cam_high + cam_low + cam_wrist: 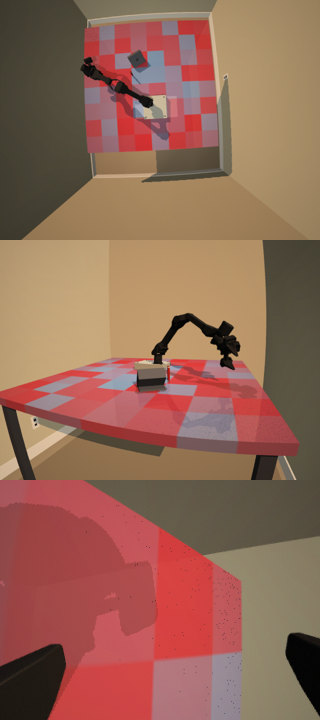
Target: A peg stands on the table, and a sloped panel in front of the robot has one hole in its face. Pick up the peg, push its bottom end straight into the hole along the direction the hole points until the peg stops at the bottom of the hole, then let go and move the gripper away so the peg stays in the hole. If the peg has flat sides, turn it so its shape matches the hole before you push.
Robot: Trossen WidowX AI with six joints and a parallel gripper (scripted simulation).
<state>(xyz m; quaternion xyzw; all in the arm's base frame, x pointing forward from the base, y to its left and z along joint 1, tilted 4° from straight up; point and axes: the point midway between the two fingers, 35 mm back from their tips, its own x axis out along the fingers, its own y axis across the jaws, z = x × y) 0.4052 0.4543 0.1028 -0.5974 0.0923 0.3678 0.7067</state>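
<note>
The red peg is 120 mm behind my gripper tip, 340 mm to the right of it and 60 mm below it. Also, from my gripper tip: dark sloped panel (10 mm ahead, 410 mm to the right, 80 mm below).
</note>
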